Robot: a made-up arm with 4 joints.
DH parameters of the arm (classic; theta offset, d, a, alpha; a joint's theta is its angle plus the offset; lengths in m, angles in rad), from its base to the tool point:
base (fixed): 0 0.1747 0 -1.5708
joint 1: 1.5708 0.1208 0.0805 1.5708
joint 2: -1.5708 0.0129 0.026 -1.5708
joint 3: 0 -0.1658 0.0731 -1.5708
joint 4: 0 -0.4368 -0.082 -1.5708
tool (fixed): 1.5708 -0.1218 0 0
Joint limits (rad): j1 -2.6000..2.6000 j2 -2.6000..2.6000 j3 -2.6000..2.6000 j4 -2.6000..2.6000
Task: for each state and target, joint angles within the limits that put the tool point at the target. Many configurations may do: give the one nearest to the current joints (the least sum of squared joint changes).
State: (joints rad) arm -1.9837 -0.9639 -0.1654 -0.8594
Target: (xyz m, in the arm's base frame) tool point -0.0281 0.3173 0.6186
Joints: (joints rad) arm -1.9289 -1.0864 -0.2056 -0.8786
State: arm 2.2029 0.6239 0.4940 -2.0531
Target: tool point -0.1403 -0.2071 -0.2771
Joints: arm 1.3847 1.4146 0.3436 -2.1657
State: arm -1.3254 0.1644 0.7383 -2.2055
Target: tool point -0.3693 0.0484 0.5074
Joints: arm -1.7907 -0.4308 0.4016 -2.2139
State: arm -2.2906 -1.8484 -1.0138 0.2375
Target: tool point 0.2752 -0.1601 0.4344
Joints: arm -1.7528 -2.5201 -1.1581 0.2161
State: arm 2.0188 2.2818 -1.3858 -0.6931
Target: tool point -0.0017 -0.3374 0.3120
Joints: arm 2.1332 2.6000 -1.7330 -1.4399
